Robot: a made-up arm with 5 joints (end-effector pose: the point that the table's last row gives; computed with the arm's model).
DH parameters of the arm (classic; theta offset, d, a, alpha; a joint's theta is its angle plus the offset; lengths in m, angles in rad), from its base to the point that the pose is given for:
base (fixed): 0 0 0 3.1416
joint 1: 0 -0.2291 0.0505 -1.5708
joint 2: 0 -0.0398 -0.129 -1.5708
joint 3: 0 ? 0.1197 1.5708
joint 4: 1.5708 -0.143 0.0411 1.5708
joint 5: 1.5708 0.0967 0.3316 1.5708
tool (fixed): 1.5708 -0.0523 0 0
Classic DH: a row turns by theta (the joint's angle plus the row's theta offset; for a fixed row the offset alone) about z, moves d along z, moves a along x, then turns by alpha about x.
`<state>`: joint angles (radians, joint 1 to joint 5).
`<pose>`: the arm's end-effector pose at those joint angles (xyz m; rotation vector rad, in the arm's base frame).
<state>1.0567 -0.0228 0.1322 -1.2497 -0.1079</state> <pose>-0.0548 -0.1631 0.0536 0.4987 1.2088 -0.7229</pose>
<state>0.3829 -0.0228 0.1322 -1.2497 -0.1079</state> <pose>0.0590 -0.1617 0.0536 0.0693 1.2732 -0.1453</pose>
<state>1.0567 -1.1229 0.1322 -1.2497 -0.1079</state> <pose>-0.1491 0.0038 0.0919 1.1302 2.0595 -0.2255</pose>
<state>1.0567 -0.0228 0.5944 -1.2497 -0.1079</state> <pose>0.0638 -0.1582 0.0523 0.2115 1.2579 -0.3219</pose>
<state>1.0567 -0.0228 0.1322 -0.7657 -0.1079</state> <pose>-0.0346 -0.1900 0.0876 0.2704 0.7726 -0.8306</pose>
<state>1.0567 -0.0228 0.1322 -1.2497 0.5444</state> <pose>-0.1070 0.0371 -0.0051 1.0336 0.9543 -1.1201</pose>
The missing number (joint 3, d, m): -0.0901
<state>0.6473 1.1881 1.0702 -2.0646 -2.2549</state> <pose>0.5260 0.2419 -0.1059 2.5349 -1.4470 -1.0594</pose>
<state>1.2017 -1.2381 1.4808 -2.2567 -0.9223</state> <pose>0.1820 0.3613 0.1244 0.0660 1.2284 2.2977</pose>
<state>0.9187 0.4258 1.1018 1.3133 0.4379</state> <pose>0.2921 0.0032 0.2481 0.1500 -1.3959 0.7207</pose>
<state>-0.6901 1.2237 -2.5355 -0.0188 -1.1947</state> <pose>-0.1788 -0.2312 0.0021 0.4435 0.8524 -1.1407</pose>
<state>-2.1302 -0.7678 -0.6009 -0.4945 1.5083</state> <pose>-0.0149 -0.2524 -0.0709 0.1235 1.1496 0.4817</pose>
